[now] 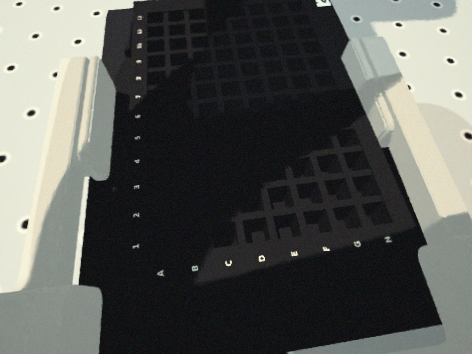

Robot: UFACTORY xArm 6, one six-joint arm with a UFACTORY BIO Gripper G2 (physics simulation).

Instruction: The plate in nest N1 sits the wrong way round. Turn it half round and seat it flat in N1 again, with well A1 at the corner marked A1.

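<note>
The dark plate (300,185) lies in nest N1 (119,40), with a grid of square wells. Its letters A to H run along the near end and its numbers up the left side, so its well A1 is at the near left. The nest's white A1 tag (323,2) shows partly at the far right corner, diagonally opposite. My gripper (232,95) is partly closed but holds nothing, so it stands open around the plate, one finger along each long side. Deep shadow hides the middle of the plate and any small gaps at the fingers.
A pale table top with rows of round holes (30,150) lies on both sides of the nest. Shadows fall on it at the upper right and along the near edge of the nest.
</note>
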